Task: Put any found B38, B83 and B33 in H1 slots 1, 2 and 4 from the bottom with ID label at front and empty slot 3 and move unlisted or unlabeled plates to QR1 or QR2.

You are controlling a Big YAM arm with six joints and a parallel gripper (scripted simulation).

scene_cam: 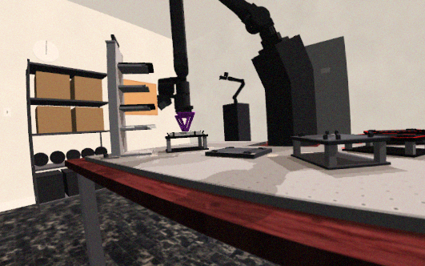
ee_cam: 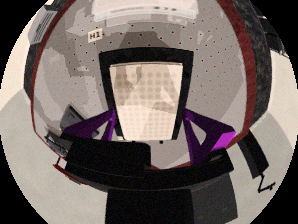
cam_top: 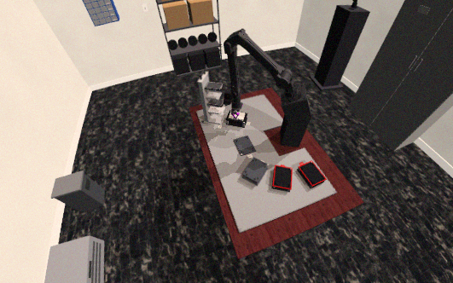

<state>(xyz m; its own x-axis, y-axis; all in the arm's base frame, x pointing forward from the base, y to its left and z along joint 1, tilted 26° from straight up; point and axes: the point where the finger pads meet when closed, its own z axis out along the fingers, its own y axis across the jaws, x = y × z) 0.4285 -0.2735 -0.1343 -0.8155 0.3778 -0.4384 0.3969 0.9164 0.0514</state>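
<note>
Right now my hand is 2 cm above the white plate. The rest, counted from my hand: dark plate 25 cm above, 16 cm ahead, 7 cm to the right.
</note>
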